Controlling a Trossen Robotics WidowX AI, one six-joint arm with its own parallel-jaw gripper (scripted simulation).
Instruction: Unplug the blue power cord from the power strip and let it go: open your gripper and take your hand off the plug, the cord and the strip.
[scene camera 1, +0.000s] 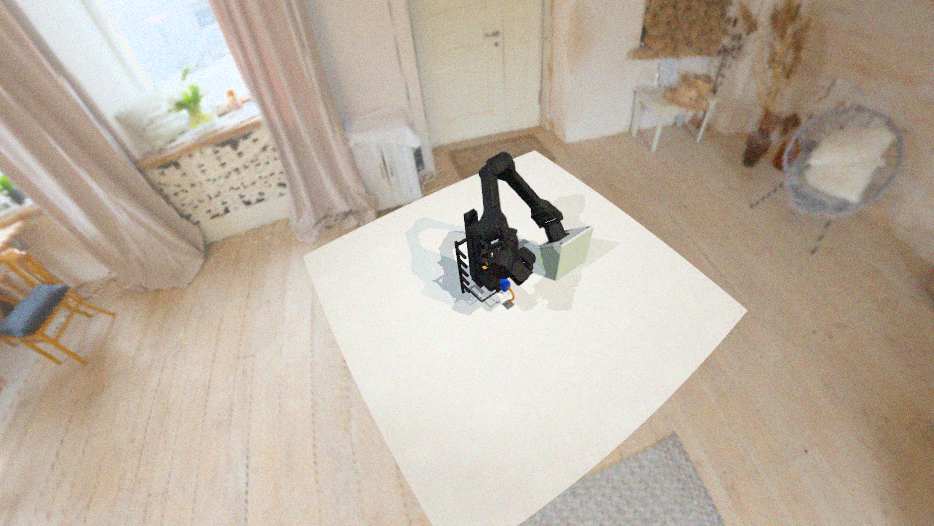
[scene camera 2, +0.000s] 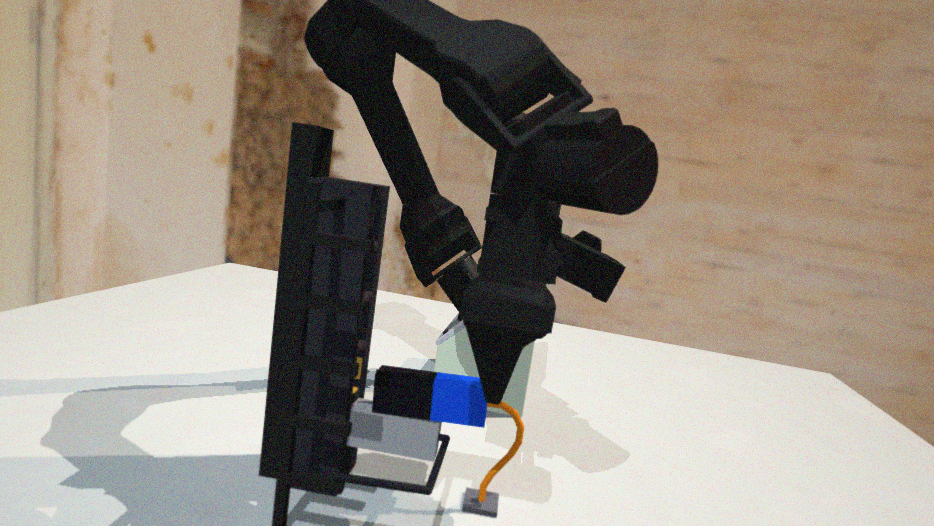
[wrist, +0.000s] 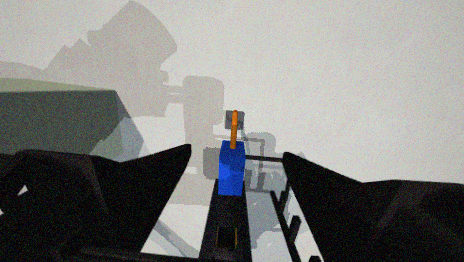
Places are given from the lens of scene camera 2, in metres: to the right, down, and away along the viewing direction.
my gripper (scene camera 2: 495, 384): 0.02, 0.10, 0.47
blue plug (scene camera 2: 428, 395): -0.03, 0.11, 0.47
